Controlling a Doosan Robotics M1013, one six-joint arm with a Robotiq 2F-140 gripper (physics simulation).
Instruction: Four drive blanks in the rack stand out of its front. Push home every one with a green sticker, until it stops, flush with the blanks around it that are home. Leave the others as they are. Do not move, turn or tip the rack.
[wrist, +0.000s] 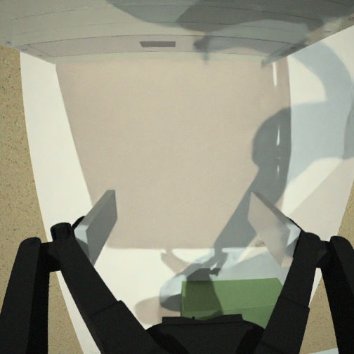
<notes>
In view: my gripper (183, 205) and a rack (54, 38).
</notes>
